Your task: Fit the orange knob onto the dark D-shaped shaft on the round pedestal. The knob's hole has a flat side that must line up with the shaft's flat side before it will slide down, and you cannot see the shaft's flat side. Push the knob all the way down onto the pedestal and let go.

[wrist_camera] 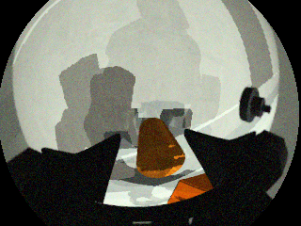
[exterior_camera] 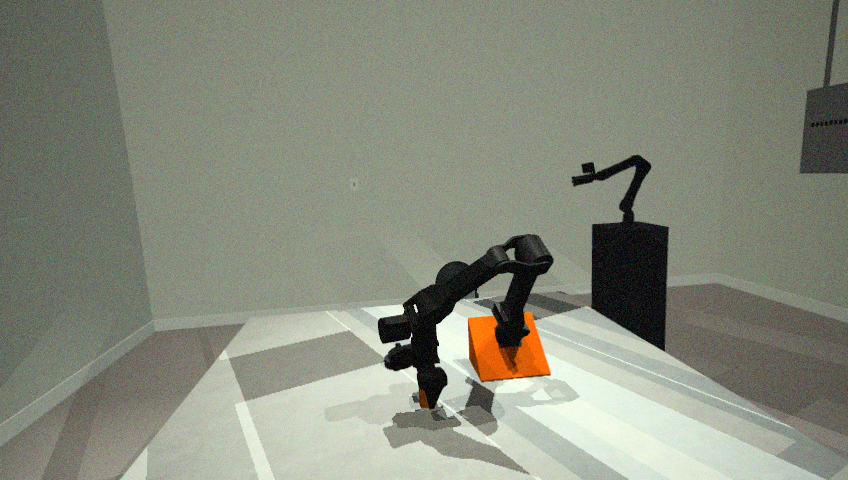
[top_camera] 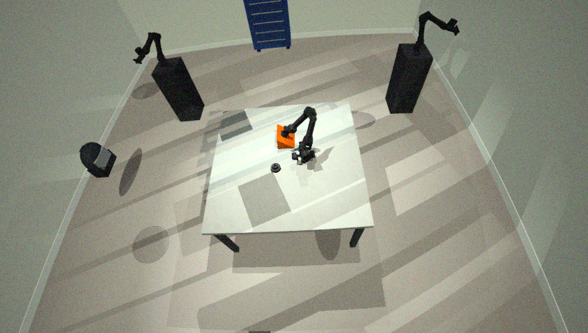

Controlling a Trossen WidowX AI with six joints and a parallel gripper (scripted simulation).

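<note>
My gripper tip is 6 cm short of the round dark pedestal, 24 cm to the left of it and 2 cm below it. Round my gripper tip: orange knob: 2 cm above.
</note>
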